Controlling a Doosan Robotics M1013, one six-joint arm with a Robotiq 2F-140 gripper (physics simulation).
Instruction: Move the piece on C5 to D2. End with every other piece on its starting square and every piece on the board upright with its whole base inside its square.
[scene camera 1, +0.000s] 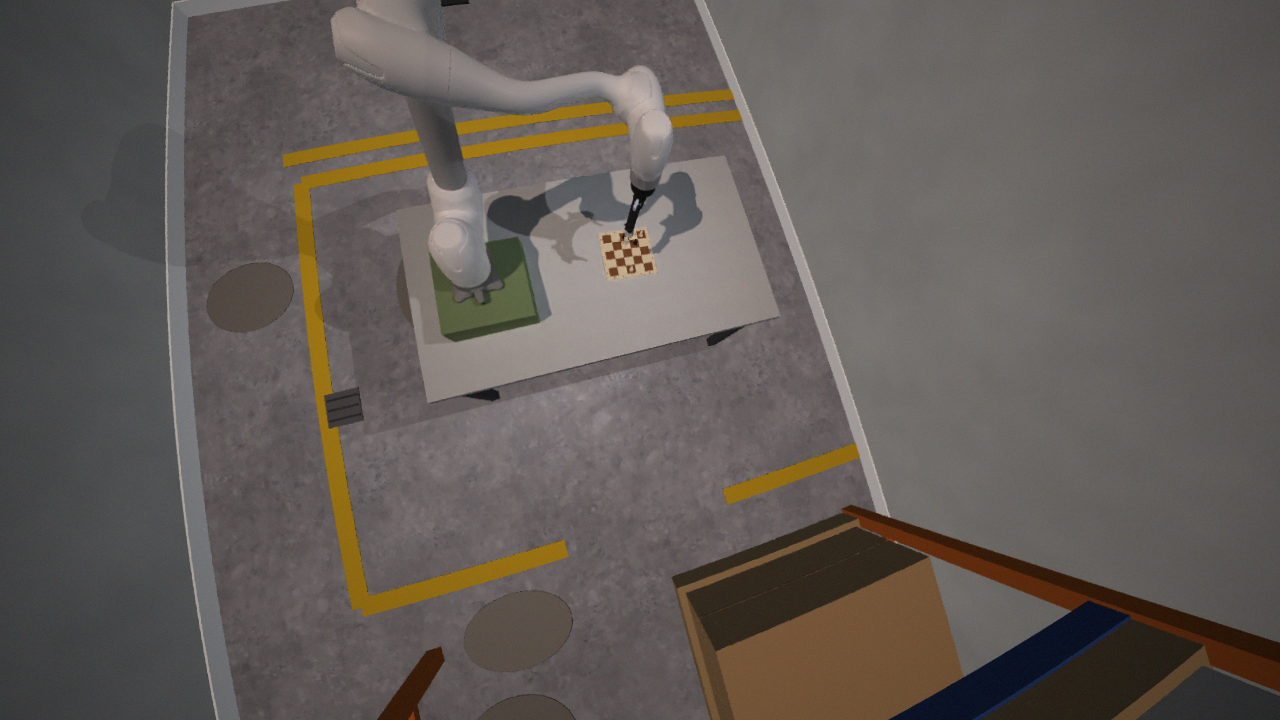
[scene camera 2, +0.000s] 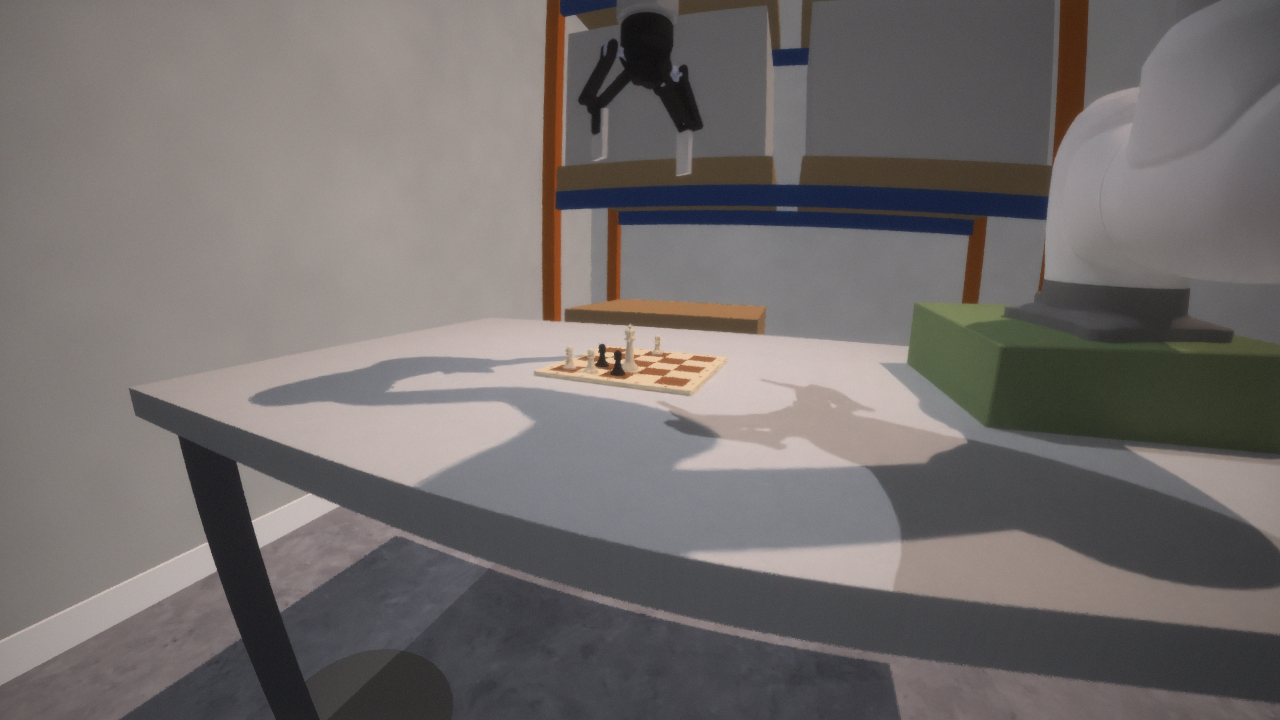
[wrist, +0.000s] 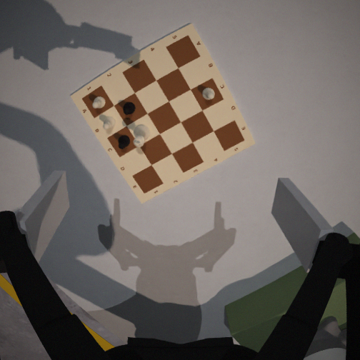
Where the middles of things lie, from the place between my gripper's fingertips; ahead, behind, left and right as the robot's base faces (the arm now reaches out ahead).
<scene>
My hand is 290 mm above the chessboard (scene camera 2: 679, 373) and 10 mm to the right of it.
</scene>
